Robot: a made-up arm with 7 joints.
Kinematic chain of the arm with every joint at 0, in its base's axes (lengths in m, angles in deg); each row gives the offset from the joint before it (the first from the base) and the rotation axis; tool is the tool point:
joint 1: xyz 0 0 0.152 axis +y
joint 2: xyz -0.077 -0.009 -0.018 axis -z
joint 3: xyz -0.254 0 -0.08 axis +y
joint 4: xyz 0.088 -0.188 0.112 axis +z
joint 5: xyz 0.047 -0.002 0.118 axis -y
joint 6: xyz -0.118 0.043 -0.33 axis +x
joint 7: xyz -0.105 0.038 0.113 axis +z
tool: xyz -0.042 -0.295 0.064
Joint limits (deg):
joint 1: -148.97..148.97
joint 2: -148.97..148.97
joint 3: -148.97..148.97
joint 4: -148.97..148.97
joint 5: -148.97..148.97
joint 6: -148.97..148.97
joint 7: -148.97..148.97
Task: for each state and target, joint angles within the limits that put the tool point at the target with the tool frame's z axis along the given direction. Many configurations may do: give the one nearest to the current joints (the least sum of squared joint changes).
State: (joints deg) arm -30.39 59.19 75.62 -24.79 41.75 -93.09 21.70
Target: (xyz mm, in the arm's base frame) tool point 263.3 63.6 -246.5 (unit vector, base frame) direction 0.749 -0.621 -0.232
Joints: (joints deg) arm -50.55 95.37 43.55 -47.62 71.88 -112.53 -11.43
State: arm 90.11 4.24 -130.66 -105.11 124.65 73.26 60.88
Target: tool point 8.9 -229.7 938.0 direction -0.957 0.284 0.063
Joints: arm 112.28 11.43 -104.06 -108.11 115.40 88.13 112.80
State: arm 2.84 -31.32 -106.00 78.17 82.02 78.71 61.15
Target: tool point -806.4 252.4 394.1 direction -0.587 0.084 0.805
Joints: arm 25.63 -10.62 -145.77 63.11 97.51 131.33 47.65
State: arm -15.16 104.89 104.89 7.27 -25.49 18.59 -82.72
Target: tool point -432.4 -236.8 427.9 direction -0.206 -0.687 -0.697
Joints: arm 7.32 84.02 89.69 23.54 -41.32 27.32 -74.25
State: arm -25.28 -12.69 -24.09 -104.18 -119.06 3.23 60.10
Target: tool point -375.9 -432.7 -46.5 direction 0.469 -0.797 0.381
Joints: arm -35.06 -45.48 -41.36 -89.94 -82.62 4.72 32.87
